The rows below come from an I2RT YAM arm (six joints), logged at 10 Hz.
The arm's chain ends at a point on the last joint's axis. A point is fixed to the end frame.
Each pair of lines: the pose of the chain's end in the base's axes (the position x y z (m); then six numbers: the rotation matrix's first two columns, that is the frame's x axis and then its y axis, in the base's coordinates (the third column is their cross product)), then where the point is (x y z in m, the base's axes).
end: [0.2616, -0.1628, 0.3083, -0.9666, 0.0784, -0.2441, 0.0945, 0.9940, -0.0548]
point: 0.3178 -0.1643 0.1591
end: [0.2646, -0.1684, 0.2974, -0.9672, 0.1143, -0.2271, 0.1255, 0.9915, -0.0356]
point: 0.3184 -0.1685 0.1473
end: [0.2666, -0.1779, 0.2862, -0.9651, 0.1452, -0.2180, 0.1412, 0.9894, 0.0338]
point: 0.3205 -0.1684 0.1364
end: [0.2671, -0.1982, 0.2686, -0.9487, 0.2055, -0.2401, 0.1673, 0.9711, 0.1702]
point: 0.3285 -0.1711 0.1240
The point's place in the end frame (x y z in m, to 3 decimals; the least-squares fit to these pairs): -0.018 0.012 0.158
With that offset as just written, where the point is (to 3 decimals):
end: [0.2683, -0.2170, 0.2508, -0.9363, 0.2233, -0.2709, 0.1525, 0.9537, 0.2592]
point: 0.337 -0.178 0.112
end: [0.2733, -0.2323, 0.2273, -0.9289, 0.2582, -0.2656, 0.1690, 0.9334, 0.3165]
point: 0.344 -0.186 0.092
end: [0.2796, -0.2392, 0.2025, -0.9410, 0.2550, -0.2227, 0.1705, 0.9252, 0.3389]
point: 0.345 -0.188 0.066
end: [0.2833, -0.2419, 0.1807, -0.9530, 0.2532, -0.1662, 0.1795, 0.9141, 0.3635]
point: 0.341 -0.185 0.043
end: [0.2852, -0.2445, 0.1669, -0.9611, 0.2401, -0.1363, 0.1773, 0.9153, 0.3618]
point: 0.338 -0.187 0.028
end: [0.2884, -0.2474, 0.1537, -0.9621, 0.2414, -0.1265, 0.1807, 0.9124, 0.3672]
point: 0.340 -0.189 0.015
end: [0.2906, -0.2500, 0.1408, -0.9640, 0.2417, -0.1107, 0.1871, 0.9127, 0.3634]
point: 0.340 -0.191 0.001
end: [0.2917, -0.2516, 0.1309, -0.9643, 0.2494, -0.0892, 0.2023, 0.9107, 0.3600]
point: 0.339 -0.193 -0.010
